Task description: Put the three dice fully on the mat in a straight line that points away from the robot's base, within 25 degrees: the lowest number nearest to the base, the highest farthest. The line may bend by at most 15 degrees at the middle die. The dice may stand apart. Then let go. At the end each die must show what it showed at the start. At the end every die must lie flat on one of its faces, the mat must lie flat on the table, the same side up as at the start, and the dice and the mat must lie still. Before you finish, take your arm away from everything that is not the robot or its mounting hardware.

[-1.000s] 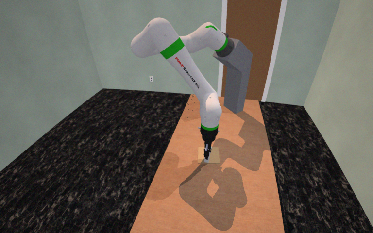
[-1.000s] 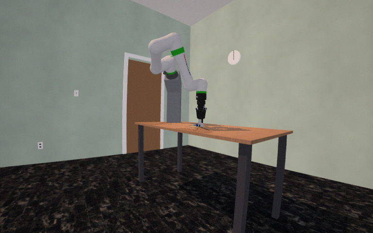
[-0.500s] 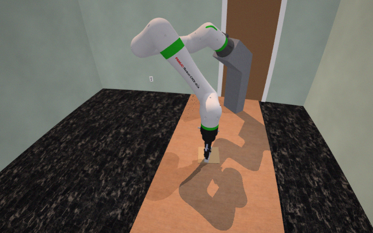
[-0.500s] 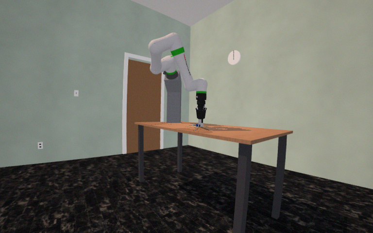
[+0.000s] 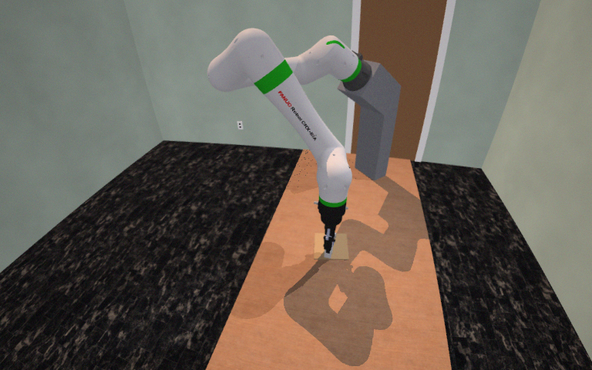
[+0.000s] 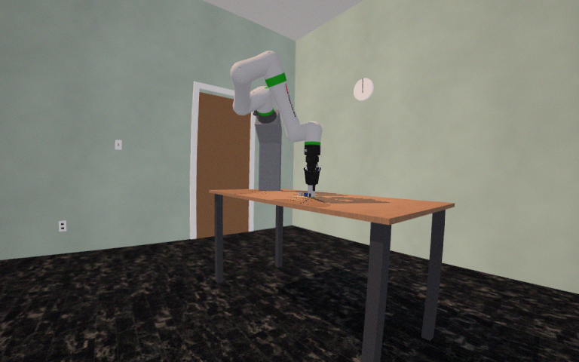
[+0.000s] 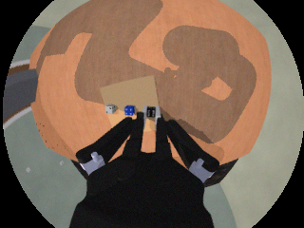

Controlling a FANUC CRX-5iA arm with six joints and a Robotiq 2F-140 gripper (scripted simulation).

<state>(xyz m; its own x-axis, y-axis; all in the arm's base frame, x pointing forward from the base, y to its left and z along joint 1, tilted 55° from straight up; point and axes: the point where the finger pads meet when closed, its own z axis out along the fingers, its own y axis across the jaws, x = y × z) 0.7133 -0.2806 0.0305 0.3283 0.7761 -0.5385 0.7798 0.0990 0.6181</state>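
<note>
Right now the black die is 2 cm below my hand. The rest, counted from my hand: tan mat: 5 cm behind, 2 cm to the left, 4 cm below; blue die: 5 cm behind, 2 cm to the left, 3 cm below; white die: 9 cm behind, 4 cm to the left, 3 cm below.
</note>
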